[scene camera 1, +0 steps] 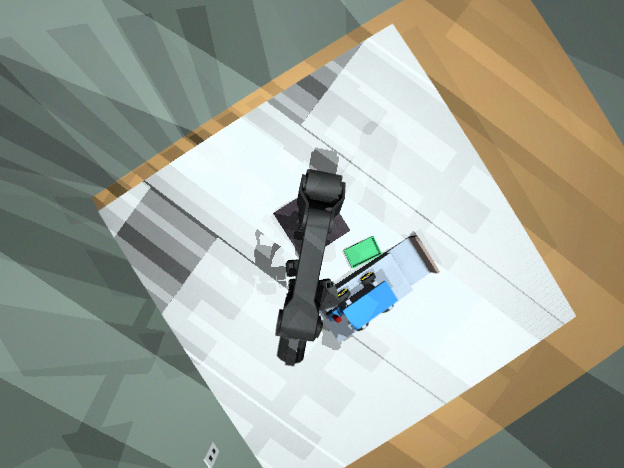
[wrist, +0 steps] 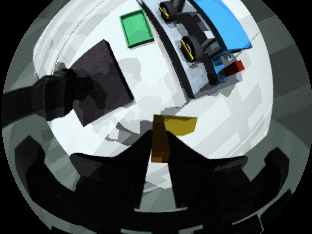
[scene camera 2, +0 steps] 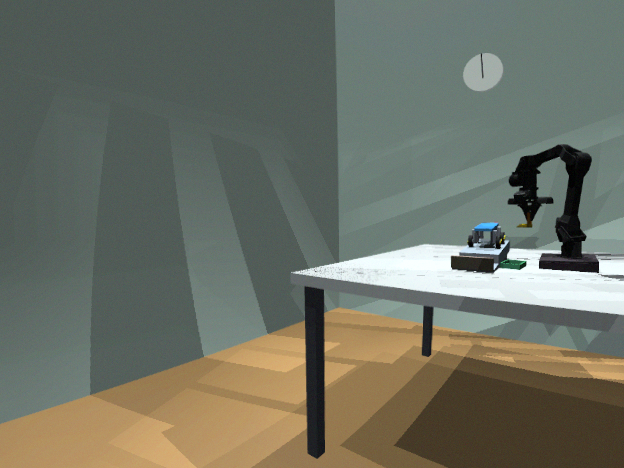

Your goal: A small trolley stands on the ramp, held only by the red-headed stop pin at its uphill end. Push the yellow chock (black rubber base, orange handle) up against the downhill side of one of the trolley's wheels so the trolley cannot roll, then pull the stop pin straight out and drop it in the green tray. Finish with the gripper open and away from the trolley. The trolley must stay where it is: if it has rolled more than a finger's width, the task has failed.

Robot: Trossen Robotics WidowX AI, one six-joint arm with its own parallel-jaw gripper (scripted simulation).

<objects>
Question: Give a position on a ramp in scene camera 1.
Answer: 385, 267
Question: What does my gripper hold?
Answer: A yellow chock.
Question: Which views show my gripper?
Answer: Scene camera 1, the wrist view and scene camera 2: all of them.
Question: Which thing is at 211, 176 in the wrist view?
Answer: My gripper.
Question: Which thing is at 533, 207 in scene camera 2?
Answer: My gripper.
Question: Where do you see a ramp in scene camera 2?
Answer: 484, 248
</objects>
